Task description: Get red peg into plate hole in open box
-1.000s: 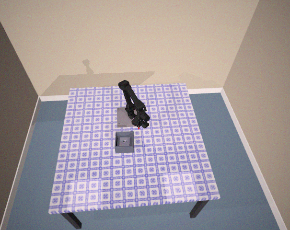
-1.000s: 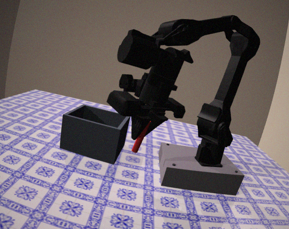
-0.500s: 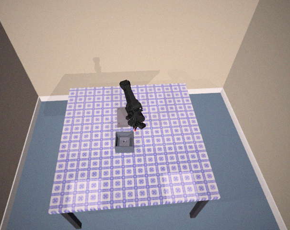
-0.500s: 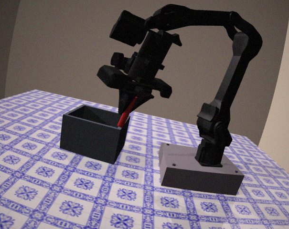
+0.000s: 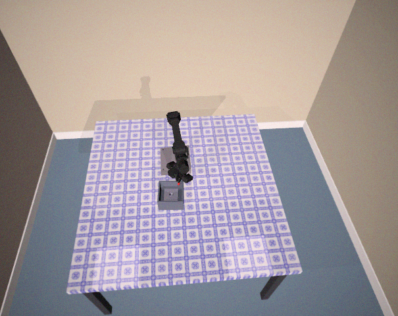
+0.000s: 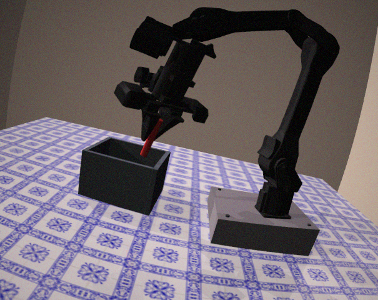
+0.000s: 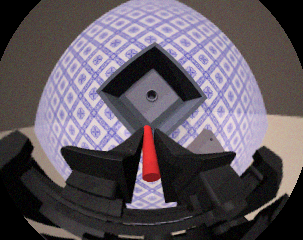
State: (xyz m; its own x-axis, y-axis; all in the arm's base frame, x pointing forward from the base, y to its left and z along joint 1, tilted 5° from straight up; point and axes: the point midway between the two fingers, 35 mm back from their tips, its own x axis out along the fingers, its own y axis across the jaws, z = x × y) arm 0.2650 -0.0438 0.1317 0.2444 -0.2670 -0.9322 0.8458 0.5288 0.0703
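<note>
The dark grey box lies 30 mm ahead of my gripper tip, 50 mm to the right of it and 110 mm below it. The rest, counted from my gripper tip: red peg (10 mm behind, 10 mm to the left, 10 mm above).
</note>
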